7 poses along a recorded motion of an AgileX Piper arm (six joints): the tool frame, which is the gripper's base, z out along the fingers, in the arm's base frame.
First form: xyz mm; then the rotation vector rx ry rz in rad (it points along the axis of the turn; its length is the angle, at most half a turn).
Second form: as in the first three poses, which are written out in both.
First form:
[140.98 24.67 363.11 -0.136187 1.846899 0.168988]
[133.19 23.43 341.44 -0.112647 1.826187 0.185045]
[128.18 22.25 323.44 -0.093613 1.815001 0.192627]
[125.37 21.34 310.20 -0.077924 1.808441 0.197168]
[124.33 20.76 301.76 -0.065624 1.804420 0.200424]
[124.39 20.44 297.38 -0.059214 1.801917 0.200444]
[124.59 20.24 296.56 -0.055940 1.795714 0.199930]
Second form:
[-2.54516 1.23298 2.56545 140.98 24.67 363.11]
[-2.50747 1.25240 2.55232 133.19 23.43 341.44]
[-2.49607 1.26555 2.55746 128.18 22.25 323.44]
[-2.49529 1.27488 2.56926 125.37 21.34 310.20]
[-2.49792 1.28136 2.58156 124.33 20.76 301.76]
[-2.50199 1.28569 2.58963 124.39 20.44 297.38]
[-2.49501 1.29211 2.58442 124.59 20.24 296.56]

